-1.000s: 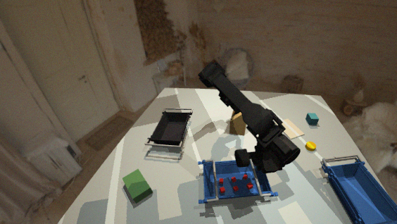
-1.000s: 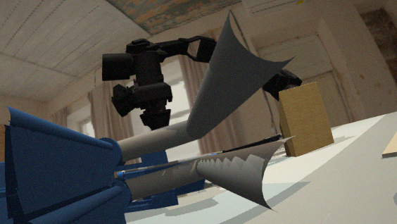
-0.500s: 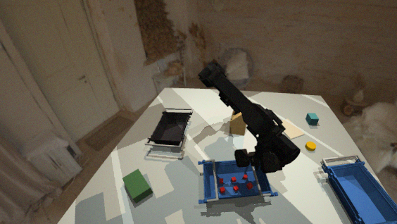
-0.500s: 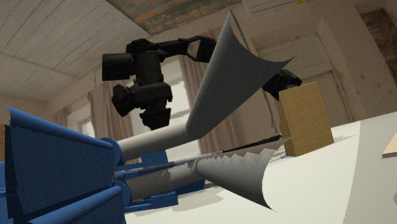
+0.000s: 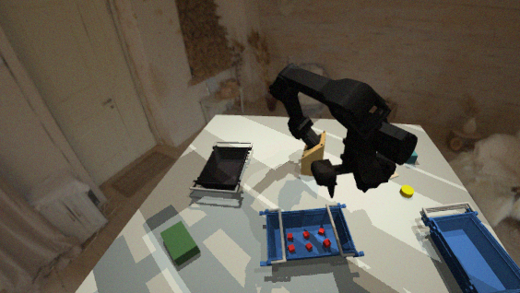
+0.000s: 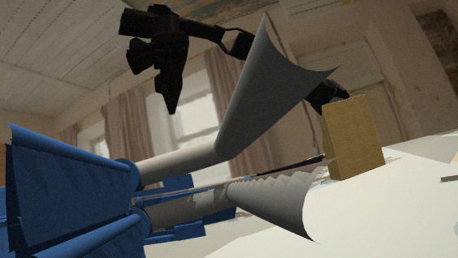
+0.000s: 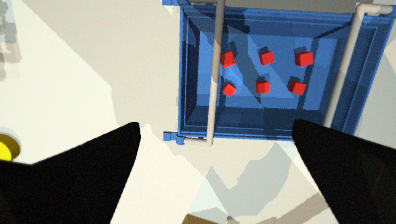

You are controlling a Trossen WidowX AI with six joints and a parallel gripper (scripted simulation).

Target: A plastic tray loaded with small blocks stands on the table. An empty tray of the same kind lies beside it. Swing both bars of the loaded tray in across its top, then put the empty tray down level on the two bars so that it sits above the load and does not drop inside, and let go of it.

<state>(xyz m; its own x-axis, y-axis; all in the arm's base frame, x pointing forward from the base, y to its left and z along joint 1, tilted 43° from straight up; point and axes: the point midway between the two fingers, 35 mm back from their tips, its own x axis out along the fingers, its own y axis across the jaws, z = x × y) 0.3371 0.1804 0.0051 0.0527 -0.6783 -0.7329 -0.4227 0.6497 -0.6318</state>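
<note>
The black tray is 470 mm to the right of my gripper tip, 190 mm behind it and 170 mm below it. Round my gripper tip: green block (460 mm to the right, 190 mm below, 170 mm ahead); then yellow disc (260 mm to the left, 260 mm behind, 200 mm below); then flat tan card (390 mm behind, 210 mm below, 160 mm to the left).
</note>
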